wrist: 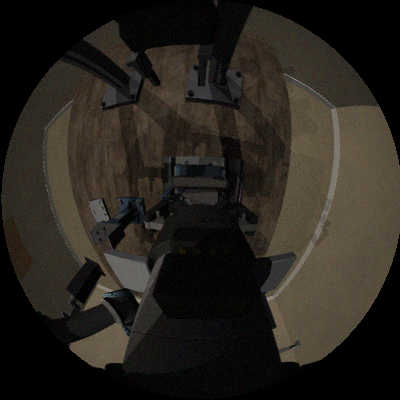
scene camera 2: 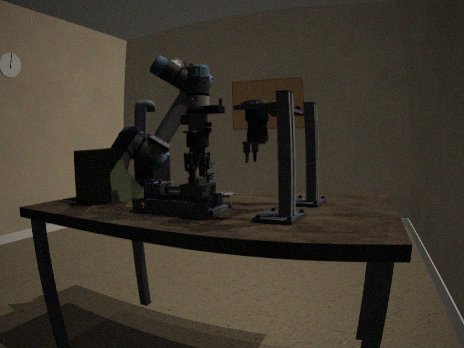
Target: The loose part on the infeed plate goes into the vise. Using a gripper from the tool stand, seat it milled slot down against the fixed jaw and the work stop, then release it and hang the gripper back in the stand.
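Frame: origin at the arm's base, x ahead, y left, z up, level; metres.
Where they show: hand at its tool point: [scene camera 2: 197, 127]; arm's base at its link origin: [scene camera 2: 112, 168].
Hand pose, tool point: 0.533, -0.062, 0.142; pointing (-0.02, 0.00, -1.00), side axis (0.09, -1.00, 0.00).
Things, the pixels of their top centre, and the offset from my tool point, as dx, dy, dz. "pt": a spot on its surface instead.
- vise at its top centre: [wrist: 200, 229] [scene camera 2: 180, 182] -0.073, -0.009, -0.183
- pale grey block at its top centre: [wrist: 200, 203] [scene camera 2: 197, 176] -0.006, -0.001, -0.163
- blue bracket at a spot on its surface: [wrist: 131, 206] pt -0.086, +0.203, -0.271
- small pale plate with holes, top centre: [wrist: 97, 211] -0.131, +0.369, -0.274
My gripper [scene camera 2: 197, 175] is on the arm and points straight down, low over the vise [scene camera 2: 175, 206] [wrist: 200, 182]. Its dark finger links show on both sides of the tool body in the wrist view, but the body hides the fingertips. I cannot tell whether the fingers are open or shut. A pale grey block [wrist: 200, 196] shows beside the vise's light bar, just in front of the tool body; it may be the part. Its slot and its contact with the jaw or stop cannot be made out. The tool stand [scene camera 2: 285, 160] holds the other gripper [scene camera 2: 251, 150], which hangs from it.
The stand's two posts rise from bolted base plates [wrist: 215, 95] beyond the vise. A blue bracket [wrist: 131, 206] and a small pale plate with holes [wrist: 98, 210] are left of the vise in the wrist view. A dark box [scene camera 2: 92, 175] stands at the table's left.
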